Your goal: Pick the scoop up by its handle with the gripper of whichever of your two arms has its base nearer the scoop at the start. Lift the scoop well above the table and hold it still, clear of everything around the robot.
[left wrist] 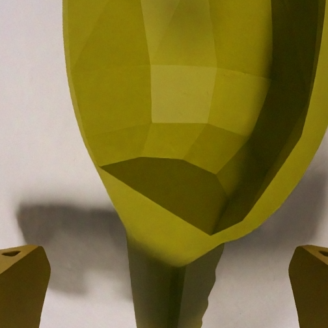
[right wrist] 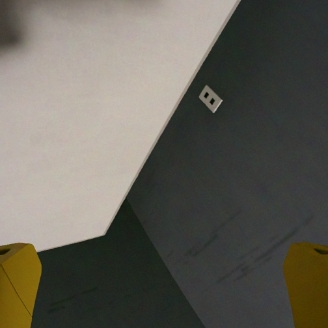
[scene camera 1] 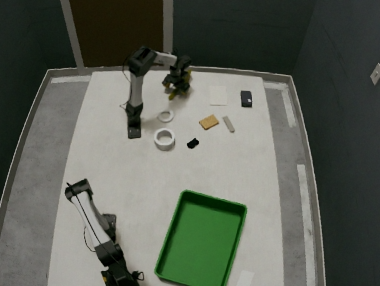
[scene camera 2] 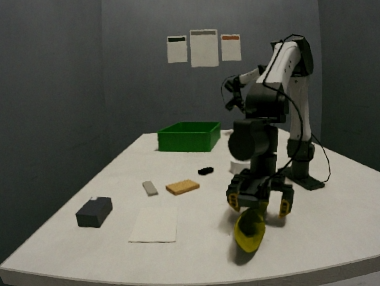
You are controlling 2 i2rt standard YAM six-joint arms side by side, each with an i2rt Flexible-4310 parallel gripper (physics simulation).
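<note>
The yellow-green scoop lies on the table near its edge, its bowl toward the camera in scene camera 2. My left gripper points down over the handle and is open. In the left wrist view its fingers stand apart on either side of the handle, with a gap on each side. The handle's far end is cut off there, and the gripper hides part of it in the scene views. My right gripper is open and empty, away from the scoop.
A white ring and a taller white ring lie near the left arm's base. A tan block, grey bar, black piece, paper sheet and dark box lie beyond. A green bin stands farther off.
</note>
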